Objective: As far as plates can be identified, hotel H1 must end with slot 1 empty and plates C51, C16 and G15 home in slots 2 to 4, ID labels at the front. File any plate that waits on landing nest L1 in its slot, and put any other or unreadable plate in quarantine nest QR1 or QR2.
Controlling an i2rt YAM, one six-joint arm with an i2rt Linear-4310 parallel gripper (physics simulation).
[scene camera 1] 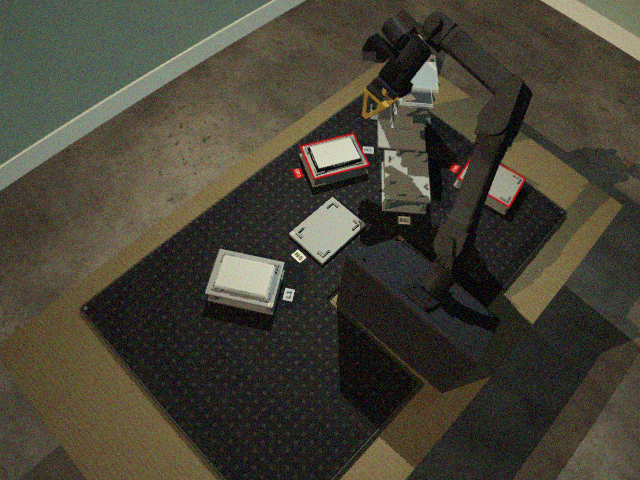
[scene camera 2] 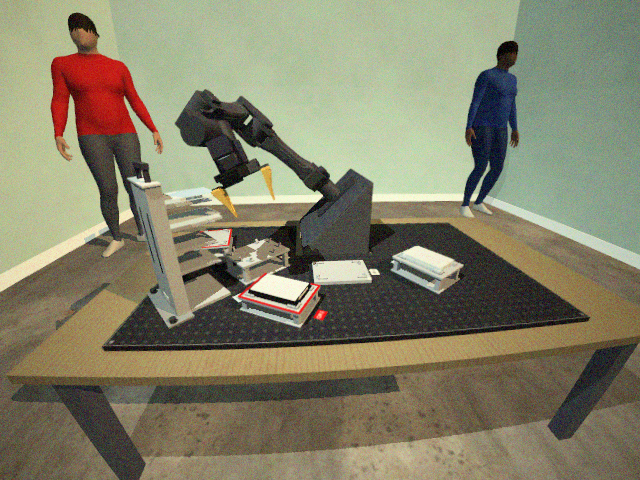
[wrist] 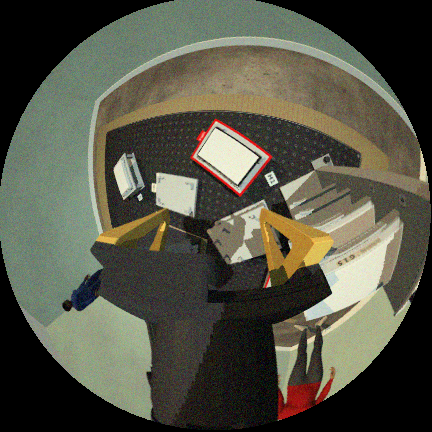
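Where they show: gripper, between the fingertips: [scene camera 1: 372, 111] [scene camera 2: 255, 208] [wrist: 214, 212]; arm's base, origin of its link: [scene camera 1: 427, 293] [scene camera 2: 336, 197].
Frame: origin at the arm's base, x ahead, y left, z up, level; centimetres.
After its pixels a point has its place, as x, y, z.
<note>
Hotel H1 [scene camera 2: 164, 253] {49.4, -42.4, 1.0} [wrist: 416, 220] stands at one end of the mat. A plate labelled G15 [scene camera 2: 188, 195] {40.5, -38.9, 11.1} [wrist: 367, 277] {39.3, -41.5, 11.2} sits in its top slot. A second pale plate [scene camera 2: 195, 220] {41.5, -37.9, 5.5} shows below it, its ID not readable. The lower shelves are shadowed and look empty. A white plate [scene camera 1: 245, 275] {33.8, 23.1, -9.2} [scene camera 2: 426, 258] {35.6, 21.9, -9.3} [wrist: 123, 175] {35.2, 19.8, -9.3} lies on landing nest L1 [scene camera 1: 212, 295] {35.9, 31.7, -10.8} [scene camera 2: 443, 285] {40.8, 25.6, -15.2}, its ID not readable. A dark-edged plate with a white top [scene camera 1: 337, 152] {44.9, -19.6, -10.3} [scene camera 2: 280, 287] {46.0, -18.9, -10.3} [wrist: 229, 156] {45.1, -20.0, -10.3} lies on red-rimmed nest QR1. Nest QR2 [scene camera 1: 506, 184] {6.2, -47.4, -11.7} [scene camera 2: 221, 237] {10.0, -43.3, -11.7} looks empty. My gripper [scene camera 2: 254, 207] {39.2, -24.2, 7.3} [wrist: 214, 212] {39.2, -24.2, 7.3} is open and empty, raised beside the hotel's upper slots.
A shadow-patterned raised nest [scene camera 1: 405, 180] {25.8, -25.9, -9.8} [scene camera 2: 258, 255] {29.7, -26.5, -9.7} [wrist: 240, 232] {28.3, -26.4, -9.7} stands between the hotel and my base [scene camera 1: 408, 304] {0.2, 8.9, 8.8} [scene camera 2: 338, 217] {16.6, -1.3, -2.8}. A low flat nest [scene camera 1: 327, 230] {31.0, -1.9, -14.5} [scene camera 2: 341, 271] {32.2, -2.1, -14.5} [wrist: 176, 194] {31.3, -3.8, -14.5} lies between QR1 and L1. My arm crosses above QR2 in scene camera 1. Two people stand beyond the table.
</note>
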